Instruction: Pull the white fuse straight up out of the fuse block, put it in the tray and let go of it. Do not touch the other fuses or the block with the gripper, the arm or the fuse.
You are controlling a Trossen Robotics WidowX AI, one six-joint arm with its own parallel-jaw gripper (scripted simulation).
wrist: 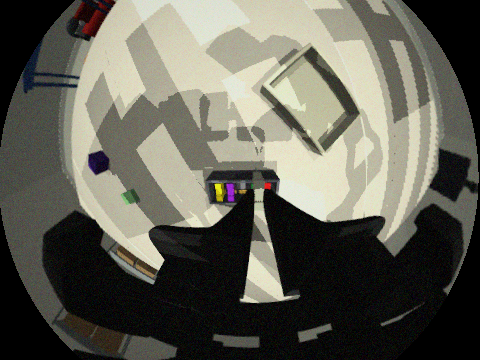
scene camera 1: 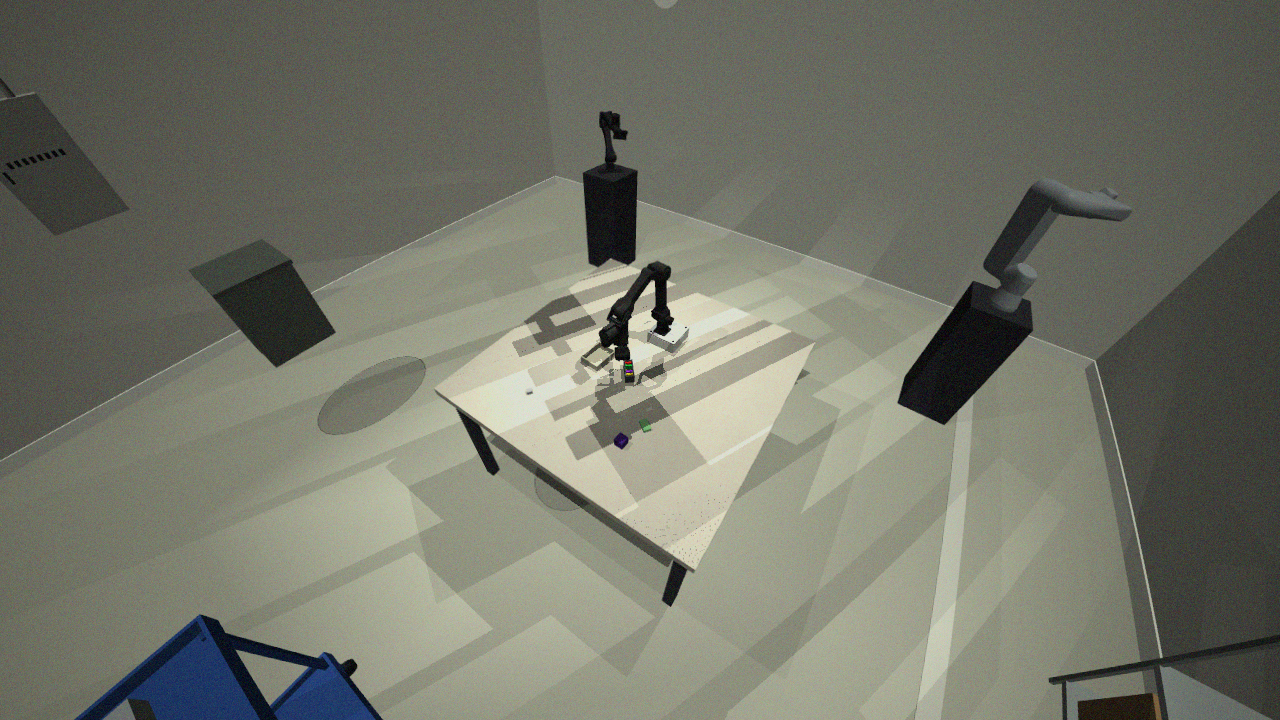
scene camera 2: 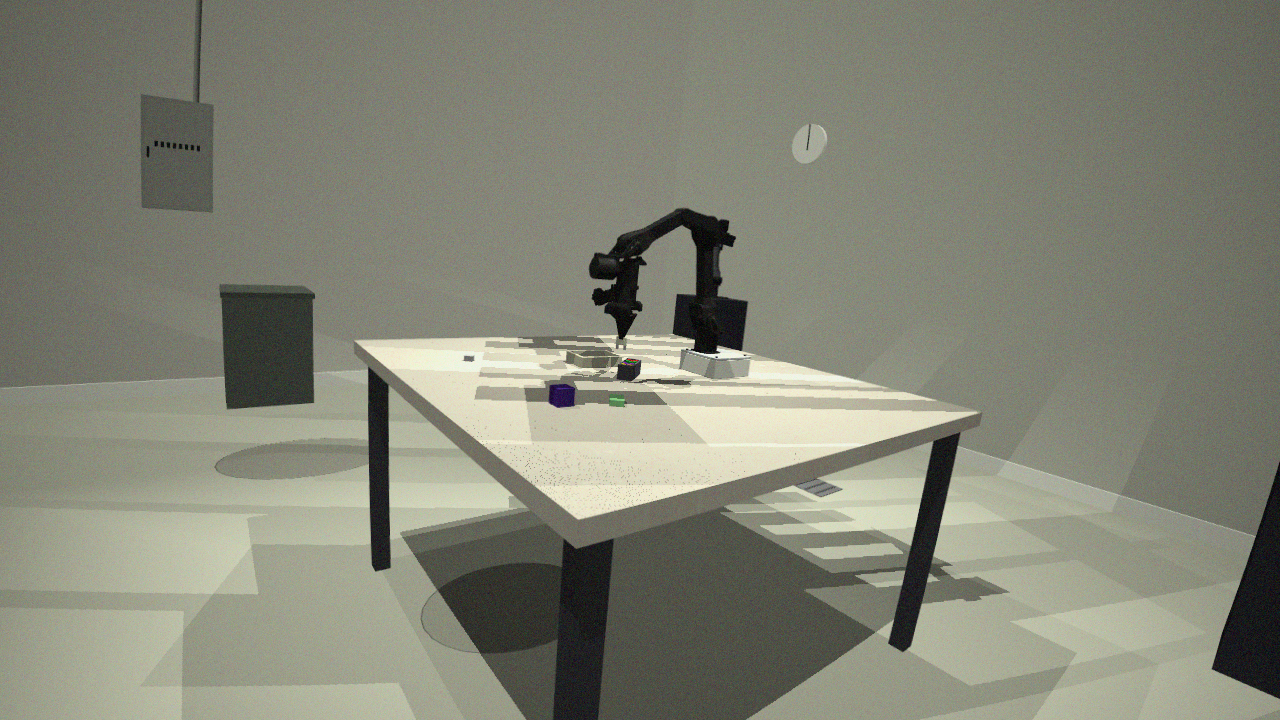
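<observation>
A white fuse is held in the gripper, and a shallow tray is in view as well.
</observation>
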